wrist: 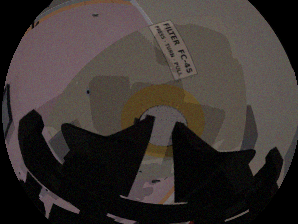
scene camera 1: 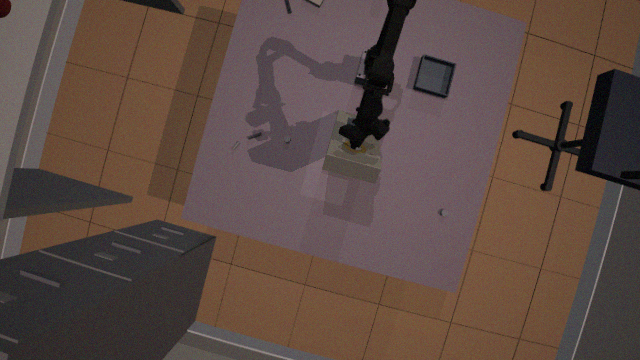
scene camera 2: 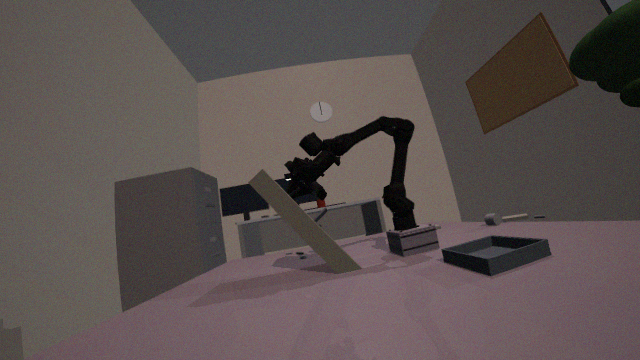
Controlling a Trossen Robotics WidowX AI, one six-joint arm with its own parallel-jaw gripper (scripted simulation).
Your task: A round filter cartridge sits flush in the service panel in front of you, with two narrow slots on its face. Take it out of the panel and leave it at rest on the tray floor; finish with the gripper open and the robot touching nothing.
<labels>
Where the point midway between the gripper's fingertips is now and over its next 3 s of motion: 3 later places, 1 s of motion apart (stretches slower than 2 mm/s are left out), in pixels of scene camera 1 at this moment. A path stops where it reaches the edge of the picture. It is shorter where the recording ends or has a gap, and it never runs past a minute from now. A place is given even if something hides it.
My gripper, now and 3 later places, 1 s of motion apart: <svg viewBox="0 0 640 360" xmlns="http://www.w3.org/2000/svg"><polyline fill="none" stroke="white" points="354,149 360,128 360,128 360,123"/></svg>
</labels>
